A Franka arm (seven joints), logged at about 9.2 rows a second.
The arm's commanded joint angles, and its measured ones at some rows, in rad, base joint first. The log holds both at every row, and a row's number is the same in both.
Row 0, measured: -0.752, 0.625, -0.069, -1.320, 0.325, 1.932, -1.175
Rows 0 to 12, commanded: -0.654, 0.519, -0.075, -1.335, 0.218, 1.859, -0.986; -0.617, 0.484, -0.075, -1.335, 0.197, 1.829, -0.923; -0.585, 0.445, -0.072, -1.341, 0.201, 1.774, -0.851; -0.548, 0.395, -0.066, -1.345, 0.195, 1.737, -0.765; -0.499, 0.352, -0.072, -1.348, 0.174, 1.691, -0.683; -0.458, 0.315, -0.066, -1.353, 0.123, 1.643, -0.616; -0.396, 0.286, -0.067, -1.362, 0.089, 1.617, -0.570; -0.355, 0.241, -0.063, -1.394, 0.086, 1.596, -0.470; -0.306, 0.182, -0.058, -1.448, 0.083, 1.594, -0.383; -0.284, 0.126, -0.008, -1.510, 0.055, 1.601, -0.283; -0.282, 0.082, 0.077, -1.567, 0.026, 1.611, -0.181; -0.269, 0.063, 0.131, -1.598, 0.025, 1.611, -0.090; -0.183, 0.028, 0.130, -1.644, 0.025, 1.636, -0.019
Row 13, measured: -0.249, 0.105, 0.122, -1.537, 0.045, 1.592, -0.110
